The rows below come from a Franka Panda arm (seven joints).
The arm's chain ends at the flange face. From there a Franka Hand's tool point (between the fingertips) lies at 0.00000 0.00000 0.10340 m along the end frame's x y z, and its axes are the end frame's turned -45 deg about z.
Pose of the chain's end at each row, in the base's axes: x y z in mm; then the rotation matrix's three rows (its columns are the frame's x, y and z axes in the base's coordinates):
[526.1 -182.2 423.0], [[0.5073 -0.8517 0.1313], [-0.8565 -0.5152 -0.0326], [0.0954 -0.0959 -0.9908]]
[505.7 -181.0 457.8], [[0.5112 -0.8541 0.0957], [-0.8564 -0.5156 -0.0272], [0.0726 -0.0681 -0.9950]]
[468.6 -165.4 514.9], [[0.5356 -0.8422 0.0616], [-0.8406 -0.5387 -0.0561], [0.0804 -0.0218 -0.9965]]
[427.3 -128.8 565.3], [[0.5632 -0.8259 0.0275], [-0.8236 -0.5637 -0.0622], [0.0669 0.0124 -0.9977]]
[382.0 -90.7 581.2], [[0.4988 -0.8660 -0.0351], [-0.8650 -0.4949 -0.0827], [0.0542 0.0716 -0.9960]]
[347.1 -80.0 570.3], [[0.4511 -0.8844 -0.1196], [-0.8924 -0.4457 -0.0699], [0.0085 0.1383 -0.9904]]
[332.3 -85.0 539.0], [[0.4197 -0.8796 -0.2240], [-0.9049 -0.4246 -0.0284], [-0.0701 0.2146 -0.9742]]
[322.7 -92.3 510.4], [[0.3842 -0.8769 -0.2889], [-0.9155 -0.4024 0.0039], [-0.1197 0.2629 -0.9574]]
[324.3 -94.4 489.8], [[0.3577 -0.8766 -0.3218], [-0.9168 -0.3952 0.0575], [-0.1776 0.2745 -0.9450]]
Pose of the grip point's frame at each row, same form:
[539.7 -185.6 320.6], [[0.9610 -0.2435 0.1313], [-0.2413 -0.9699 -0.0326], [0.1353 -0.0004 -0.9908]]
[515.6 -183.8 354.9], [[0.9654 -0.2425 0.0957], [-0.2410 -0.9702 -0.0272], [0.0995 0.0032 -0.9950]]
[475.0 -171.2 411.9], [[0.9743 -0.2168 0.0616], [-0.2135 -0.9753 -0.0561], [0.0723 0.0414 -0.9965]]
[430.1 -135.2 462.1], [[0.9822 -0.1858 0.0275], [-0.1838 -0.9810 -0.0622], [0.0385 0.0561 -0.9977]]
[378.4 -99.3 478.2], [[0.9651 -0.2596 -0.0351], [-0.2617 -0.9616 -0.0827], [-0.0123 0.0890 -0.9960]]
[334.7 -87.2 467.9], [[0.9443 -0.3064 -0.1196], [-0.3159 -0.9462 -0.0699], [-0.0918 0.1038 -0.9904]]
[309.1 -87.9 438.3], [[0.9187 -0.3252 -0.2240], [-0.3396 -0.9401 -0.0284], [-0.2013 0.1022 -0.9742]]
[292.8 -91.9 411.4], [[0.8917 -0.3484 -0.2889], [-0.3628 -0.9319 0.0039], [-0.2705 0.1013 -0.9574]]
[291.0 -88.5 392.1], [[0.8728 -0.3669 -0.3218], [-0.3688 -0.9277 0.0575], [-0.3197 0.0685 -0.9450]]

